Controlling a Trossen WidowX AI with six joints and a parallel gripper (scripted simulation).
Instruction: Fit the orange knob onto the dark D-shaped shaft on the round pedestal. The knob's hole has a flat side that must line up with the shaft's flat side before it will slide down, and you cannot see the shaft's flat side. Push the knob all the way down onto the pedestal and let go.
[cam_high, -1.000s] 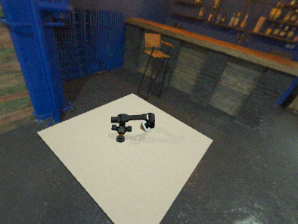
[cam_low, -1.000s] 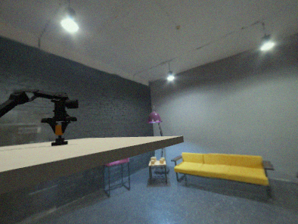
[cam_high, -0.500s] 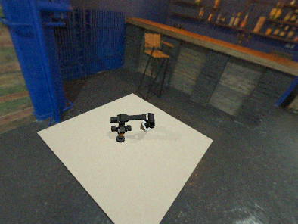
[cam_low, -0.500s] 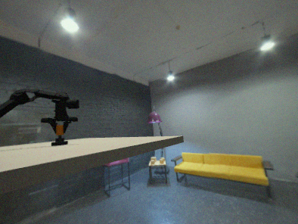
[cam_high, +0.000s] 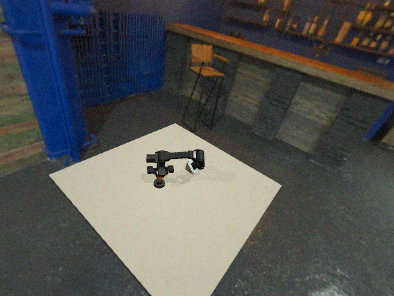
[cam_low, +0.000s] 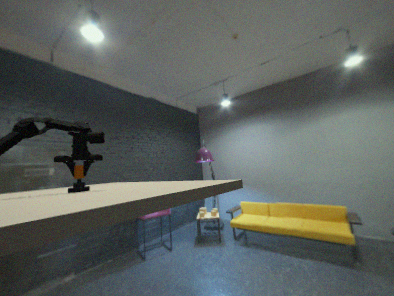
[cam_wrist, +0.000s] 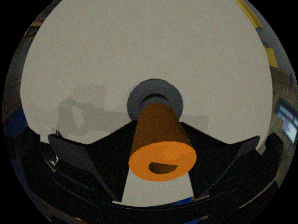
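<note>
The orange knob lies 2 cm above my gripper tip. Round my gripper tip: round pedestal: 4 cm below.
</note>
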